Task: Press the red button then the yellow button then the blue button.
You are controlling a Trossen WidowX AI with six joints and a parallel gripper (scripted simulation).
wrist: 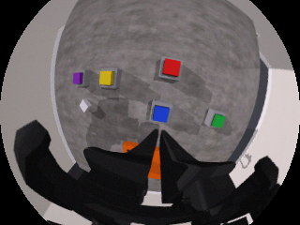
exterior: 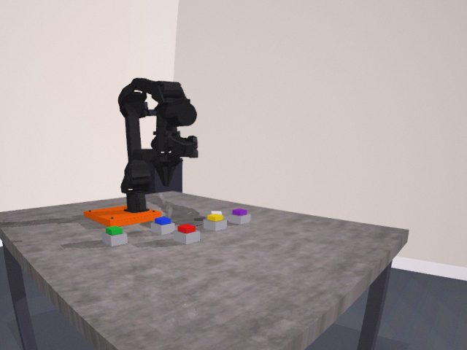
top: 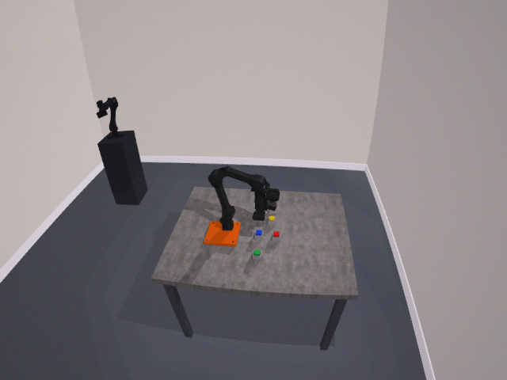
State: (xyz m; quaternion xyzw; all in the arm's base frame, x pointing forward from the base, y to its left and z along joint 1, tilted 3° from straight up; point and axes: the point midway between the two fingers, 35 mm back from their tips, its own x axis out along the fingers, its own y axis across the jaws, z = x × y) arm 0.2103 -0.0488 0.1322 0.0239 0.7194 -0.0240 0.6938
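My gripper tip is 10 cm above the blue button, 1 cm to the left of it and 1 cm past it. The rest, counted from my gripper tip: green button 17 cm to the right, 10 cm below, 1 cm behind; red button 10 cm below, 9 cm ahead, 2 cm to the right; yellow button 13 cm to the left, 10 cm below, 6 cm ahead.
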